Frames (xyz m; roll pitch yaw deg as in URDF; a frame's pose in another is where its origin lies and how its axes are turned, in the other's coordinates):
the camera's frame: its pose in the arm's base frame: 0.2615 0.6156 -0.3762 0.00 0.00 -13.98
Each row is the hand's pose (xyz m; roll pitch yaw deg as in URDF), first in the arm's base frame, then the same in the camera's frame.
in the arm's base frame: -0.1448 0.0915 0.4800 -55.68 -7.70 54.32
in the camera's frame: -0.2677 -0.6067 0.8562 -55.68 -7.70 68.30
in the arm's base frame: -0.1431 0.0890 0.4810 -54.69 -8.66 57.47
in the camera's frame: -0.2654 -0.6087 0.8572 -54.69 -8.66 71.45
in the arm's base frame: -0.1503 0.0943 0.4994 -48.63 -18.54 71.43
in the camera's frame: -0.2737 -0.6053 0.8756 -48.63 -18.54 85.41
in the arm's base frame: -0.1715 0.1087 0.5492 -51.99 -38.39 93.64
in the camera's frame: -0.2977 -0.5965 0.9254 -51.99 -38.39 107.62
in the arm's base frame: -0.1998 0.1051 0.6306 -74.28 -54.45 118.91
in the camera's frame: -0.3243 -0.6068 1.0068 -74.28 -54.45 132.89
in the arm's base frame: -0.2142 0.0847 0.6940 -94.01 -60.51 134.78
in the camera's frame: -0.3334 -0.6301 1.0702 -94.01 -60.51 148.76
